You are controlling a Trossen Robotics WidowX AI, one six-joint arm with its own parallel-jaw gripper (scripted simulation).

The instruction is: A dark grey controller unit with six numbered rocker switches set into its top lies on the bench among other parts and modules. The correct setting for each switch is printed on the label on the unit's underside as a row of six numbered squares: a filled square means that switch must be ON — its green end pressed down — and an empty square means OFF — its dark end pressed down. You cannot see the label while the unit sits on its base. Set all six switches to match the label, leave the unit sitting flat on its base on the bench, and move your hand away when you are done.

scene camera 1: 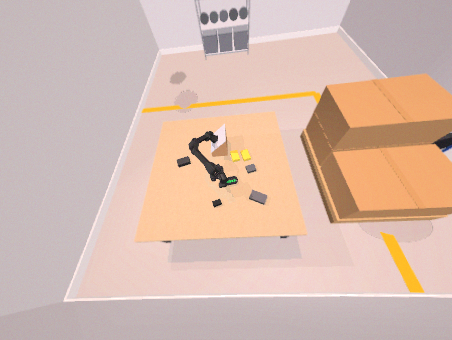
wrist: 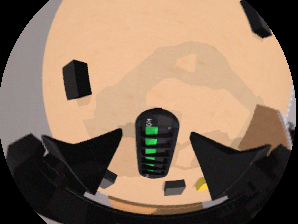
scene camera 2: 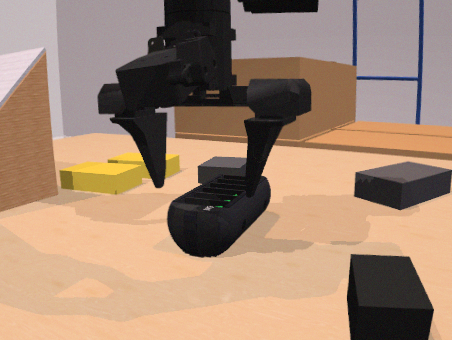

Labels:
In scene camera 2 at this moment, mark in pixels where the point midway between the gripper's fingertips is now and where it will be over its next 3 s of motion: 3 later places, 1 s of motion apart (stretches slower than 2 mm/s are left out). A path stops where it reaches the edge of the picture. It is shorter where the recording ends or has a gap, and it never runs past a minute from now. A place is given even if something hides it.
My gripper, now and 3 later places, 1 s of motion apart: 202, 191; 199, 218; 173, 216; 148, 213

